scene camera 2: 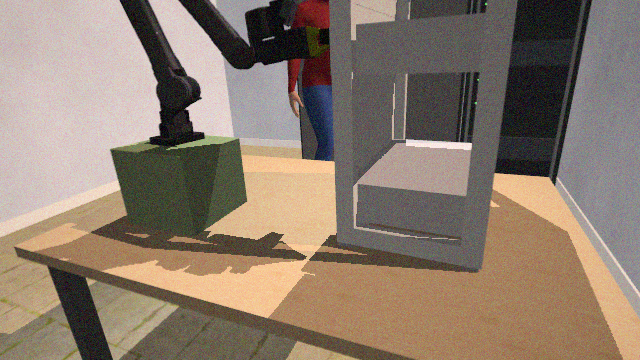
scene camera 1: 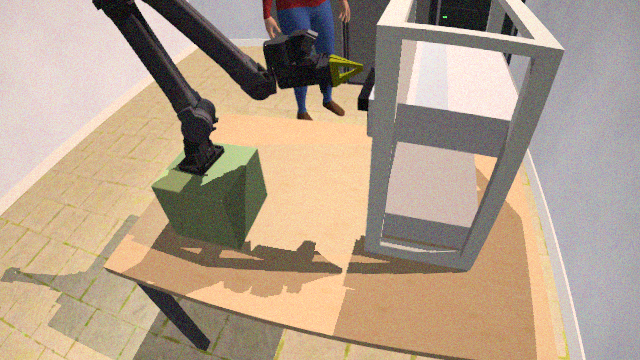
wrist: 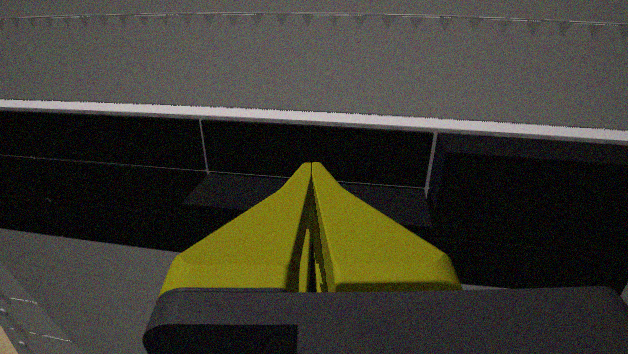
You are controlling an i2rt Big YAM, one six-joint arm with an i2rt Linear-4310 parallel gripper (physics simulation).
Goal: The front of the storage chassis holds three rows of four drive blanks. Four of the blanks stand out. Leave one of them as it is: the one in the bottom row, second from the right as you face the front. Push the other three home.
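Places are measured from the arm's base along level axes (x ahead, y left, z up), in metres.
Where they show: gripper, fingertip midpoint: [scene camera 1: 363, 67] [wrist: 311, 177]; arm's base, link origin: [scene camera 2: 178, 140] [scene camera 1: 202, 160].
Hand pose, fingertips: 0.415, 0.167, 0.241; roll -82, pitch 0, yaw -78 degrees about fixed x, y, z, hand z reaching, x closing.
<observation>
Each offset is from my fingertips to the top centre of the thing, as dx, dy, dz. "spot": to the spot under its first point. Level surfaces: height alone.
The storage chassis [scene camera 1: 378, 175] [scene camera 2: 344, 125] [wrist: 300, 65] stands upright with its front toward the arm. In the wrist view the top-row blank second from right [wrist: 370, 155] looks flush. Below it a blank @(spot: +0.024, -0.032, -0.024) [wrist: 395, 207] stands out, its top face showing; the fingers hide much of its front. The top-row far-right blank @(+0.084, -0.100, +0.005) [wrist: 530, 215] [scene camera 1: 365, 97] stands out. The blanks at the left [wrist: 100, 137] look flush. The bottom-row blank second from right cannot be made out. My gripper [scene camera 1: 361, 65] [wrist: 311, 177] is shut and empty, its tips in front of the second column from right; contact cannot be told.
The arm's green pedestal [scene camera 1: 215, 210] [scene camera 2: 155, 190] stands on the wooden table @(dz -0.441) [scene camera 1: 310, 200] [scene camera 2: 290, 210], left of the chassis. A person in a red top and blue trousers [scene camera 1: 305, 20] [scene camera 2: 320, 100] stands behind the table. Dark cabinets [scene camera 2: 530, 100] stand at the back.
</observation>
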